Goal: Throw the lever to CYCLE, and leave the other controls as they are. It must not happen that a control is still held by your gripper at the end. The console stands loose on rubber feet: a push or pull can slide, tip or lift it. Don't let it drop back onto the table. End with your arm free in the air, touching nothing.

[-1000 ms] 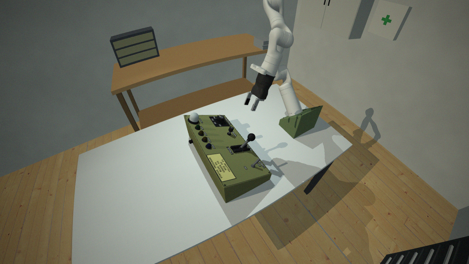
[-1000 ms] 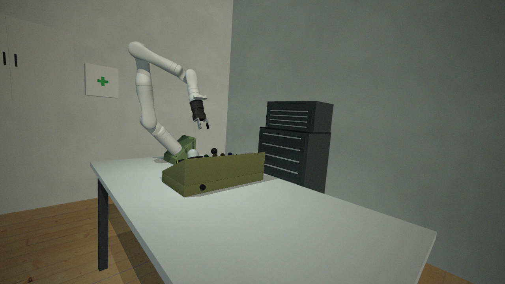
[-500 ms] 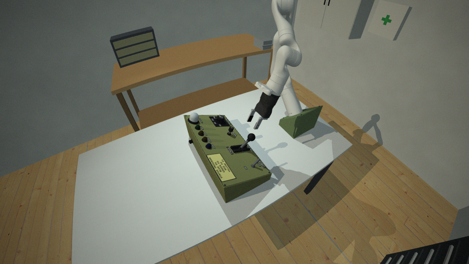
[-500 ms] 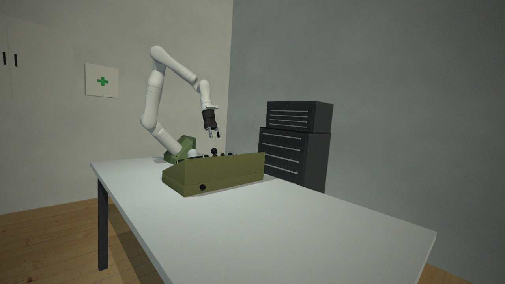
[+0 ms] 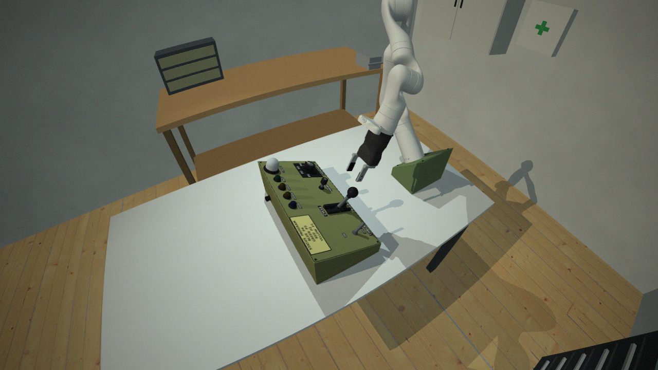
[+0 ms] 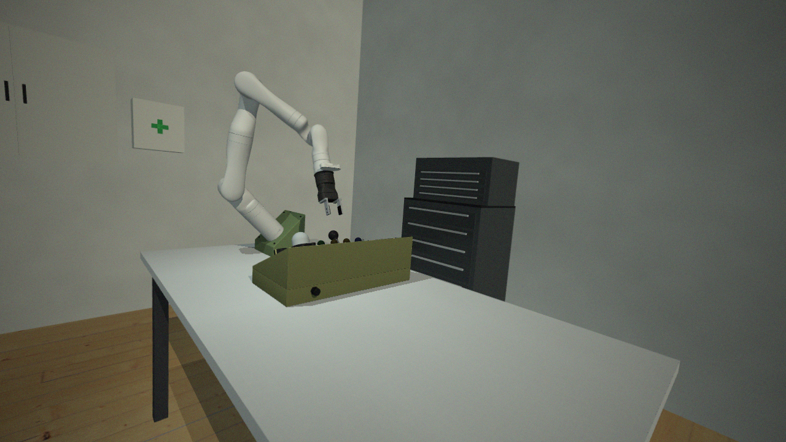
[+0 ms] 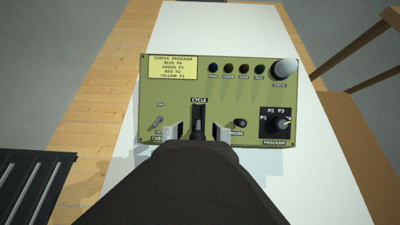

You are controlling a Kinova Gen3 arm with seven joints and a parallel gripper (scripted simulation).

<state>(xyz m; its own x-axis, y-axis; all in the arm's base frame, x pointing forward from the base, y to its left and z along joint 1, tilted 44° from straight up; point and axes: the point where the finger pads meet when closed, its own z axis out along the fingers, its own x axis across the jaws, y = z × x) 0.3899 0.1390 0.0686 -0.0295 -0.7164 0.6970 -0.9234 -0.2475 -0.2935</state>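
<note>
The lever lies 3 cm ahead of my hand and 12 cm below it. From my hand the other things lie so: check toggle 6 cm ahead, 12 cm to the left, 14 cm below; then olive console 9 cm ahead, 7 cm to the right, 16 cm below; then mode button 5 cm ahead, 12 cm to the right, 13 cm below.
</note>
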